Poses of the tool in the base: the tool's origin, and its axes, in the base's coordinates. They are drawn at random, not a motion.
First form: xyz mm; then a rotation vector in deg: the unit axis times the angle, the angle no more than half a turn.
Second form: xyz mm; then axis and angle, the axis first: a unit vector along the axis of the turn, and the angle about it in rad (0 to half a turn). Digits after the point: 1 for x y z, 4 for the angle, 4 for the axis.
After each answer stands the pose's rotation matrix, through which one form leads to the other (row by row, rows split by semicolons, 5 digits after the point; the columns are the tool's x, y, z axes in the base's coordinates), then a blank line. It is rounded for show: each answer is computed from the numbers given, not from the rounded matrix.
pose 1, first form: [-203.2 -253.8 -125.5 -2.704 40.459 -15.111]
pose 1, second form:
[-203.2 -253.8 -125.5 -0.0625 0.9350 -0.3492 0.7553]
0.72915 0.22348 0.64683; -0.25525 0.96578 -0.04594; -0.63497 -0.13161 0.76125

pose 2, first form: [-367.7 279.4 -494.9 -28.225 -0.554 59.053]
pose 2, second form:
[-367.7 279.4 -494.9 -0.4312 -0.0085 0.9022 1.1424]
0.52413 -0.81854 -0.23513; 0.82281 0.41547 0.38779; -0.21973 -0.39671 0.89126

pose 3, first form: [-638.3 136.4 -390.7 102.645 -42.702 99.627]
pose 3, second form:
[-638.3 136.4 -390.7 0.6876 -0.2860 0.6674 2.6055]
0.01954 -0.70668 0.70726; -0.02487 -0.70752 -0.70626; 0.99950 -0.00378 -0.03140

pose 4, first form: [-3.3 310.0 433.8 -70.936 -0.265 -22.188]
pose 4, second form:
[-3.3 310.0 433.8 -0.9544 -0.0036 -0.2985 1.2972]
0.93495 0.28991 0.20450; -0.28494 0.27018 0.91968; 0.21137 -0.91813 0.33521

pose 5, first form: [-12.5 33.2 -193.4 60.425 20.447 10.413]
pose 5, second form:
[-12.5 33.2 -193.4 0.9349 0.3163 0.1611 1.1281]
0.92796 0.02348 0.37194; 0.31462 0.48559 -0.81561; -0.19976 0.87387 0.44322

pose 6, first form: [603.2 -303.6 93.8 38.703 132.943 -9.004]
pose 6, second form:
[603.2 -303.6 93.8 0.2789 0.9581 -0.0649 2.4217]
-0.61559 0.51097 0.59996; 0.42541 0.85632 -0.29282; -0.66338 0.07497 -0.74452

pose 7, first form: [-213.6 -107.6 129.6 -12.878 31.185 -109.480]
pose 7, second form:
[-213.6 -107.6 129.6 -0.1124 0.2722 -0.9556 1.9995]
-0.39777 0.82586 0.39966; -0.91250 -0.31076 -0.26603; -0.09550 -0.47051 0.87721

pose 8, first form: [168.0 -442.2 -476.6 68.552 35.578 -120.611]
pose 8, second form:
[168.0 -442.2 -476.6 0.4786 0.2484 -0.8421 2.4997]
-0.38835 0.71835 -0.57720; -0.29008 -0.68981 -0.66334; -0.87467 -0.09017 0.47626

